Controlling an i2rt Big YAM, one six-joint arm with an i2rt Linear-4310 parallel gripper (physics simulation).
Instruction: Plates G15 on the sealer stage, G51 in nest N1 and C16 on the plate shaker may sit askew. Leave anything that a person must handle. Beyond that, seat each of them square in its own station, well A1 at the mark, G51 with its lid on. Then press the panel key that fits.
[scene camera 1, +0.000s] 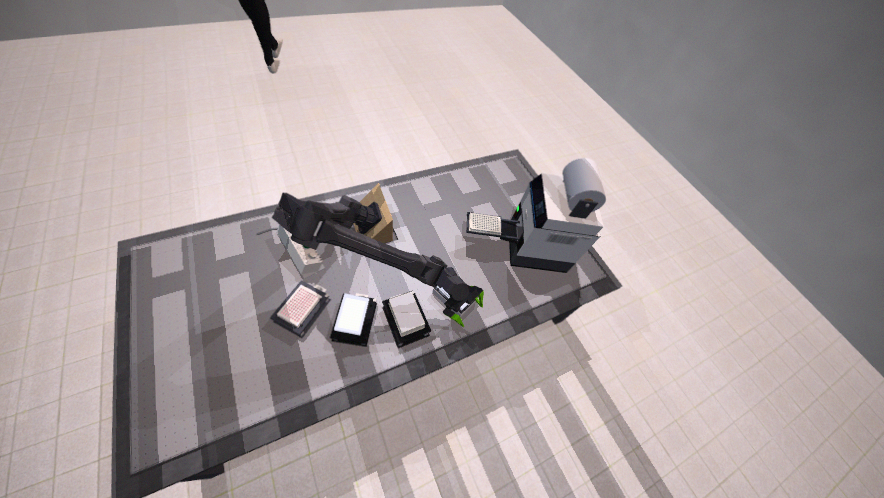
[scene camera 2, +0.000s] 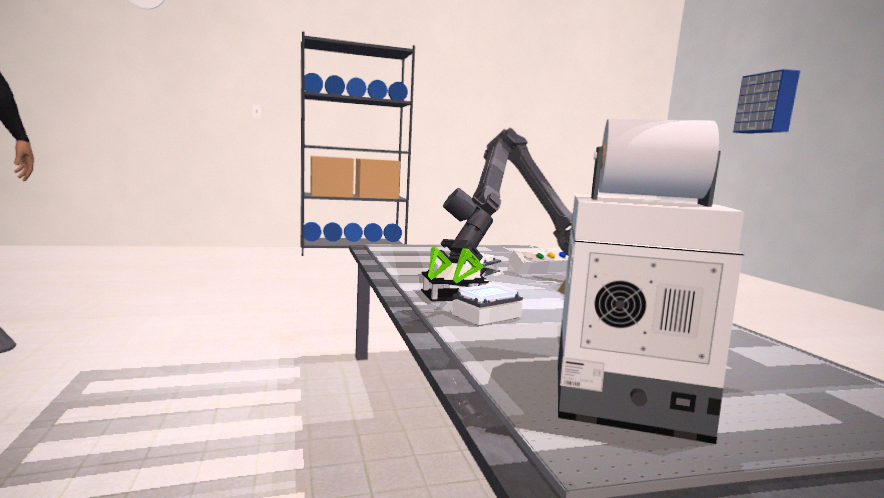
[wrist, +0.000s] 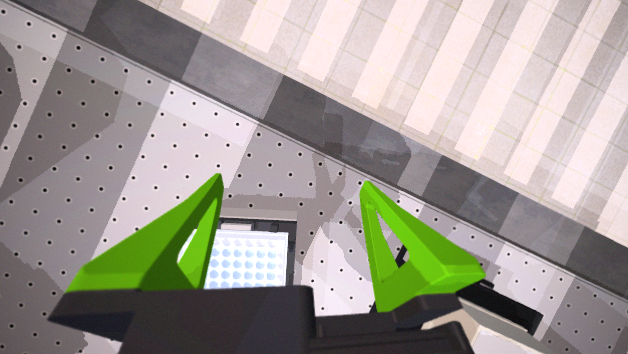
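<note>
My gripper (scene camera 1: 470, 312) (scene camera 2: 444, 279) (wrist: 296, 183) is open and empty, above the table's front part. A bluish-white plate (scene camera 2: 488, 292) (wrist: 247, 257) sits on a white block station (scene camera 2: 479, 312), partly hidden under the gripper in scene camera 1. Beside it, a pale plate (scene camera 1: 407, 314) (wrist: 505, 343) on a black station (scene camera 1: 422, 334) (wrist: 505, 307) looks slightly turned. A bright white plate (scene camera 1: 353, 314) and a red-welled plate (scene camera 1: 300, 305) sit on stations farther left. A plate (scene camera 1: 484, 223) lies on the sealer stage. Plate labels and A1 marks are unreadable. The key panel (scene camera 1: 309, 254) (scene camera 2: 525, 263) is partly hidden by the arm.
The sealer (scene camera 1: 552, 241) (scene camera 2: 655, 228) with its film roll (scene camera 1: 582, 183) (scene camera 2: 661, 157) stands at the table's right end. A cardboard box (scene camera 1: 384, 230) stands near the arm base. A person (scene camera 1: 262, 30) (scene camera 2: 23, 157) stands away from the table (scene camera 1: 148, 472).
</note>
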